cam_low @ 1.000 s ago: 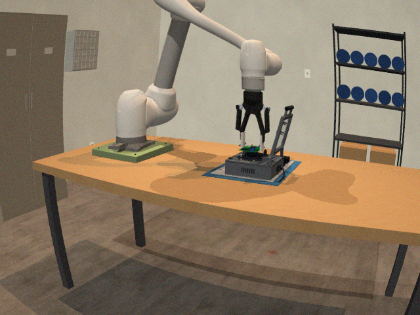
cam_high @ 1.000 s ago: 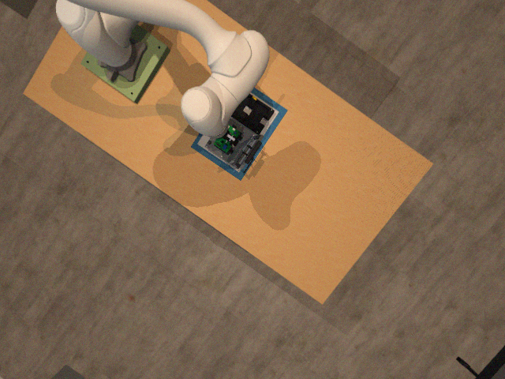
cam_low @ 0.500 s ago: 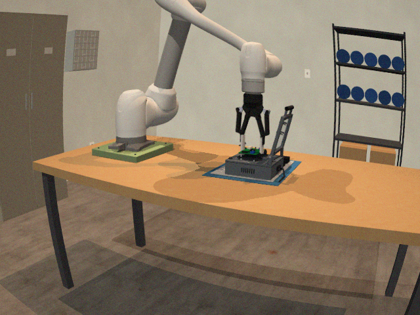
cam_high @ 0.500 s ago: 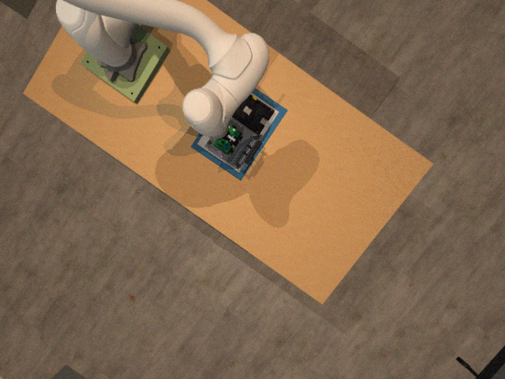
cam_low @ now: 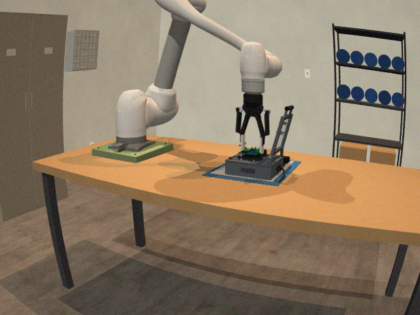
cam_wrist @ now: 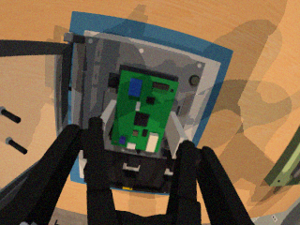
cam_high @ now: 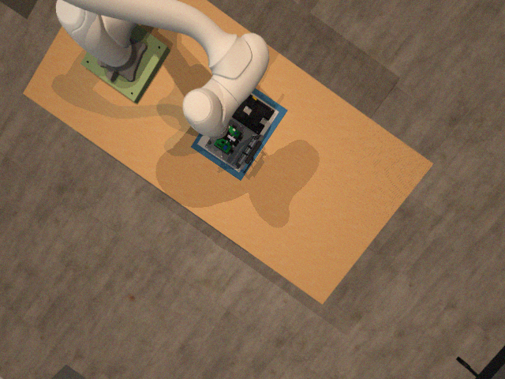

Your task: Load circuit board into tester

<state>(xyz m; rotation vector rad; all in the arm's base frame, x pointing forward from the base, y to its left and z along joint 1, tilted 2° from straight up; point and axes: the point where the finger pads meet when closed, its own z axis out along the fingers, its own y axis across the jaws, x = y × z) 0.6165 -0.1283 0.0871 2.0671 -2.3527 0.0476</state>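
My gripper is now 2 cm above the green circuit board. Round my hand: lid 12 cm ahead, 2 cm to the right, 8 cm above; then latch hook 5 cm behind, 7 cm to the left, 2 cm below; then grey tester 4 cm ahead, 3 cm to the left, 1 cm above.
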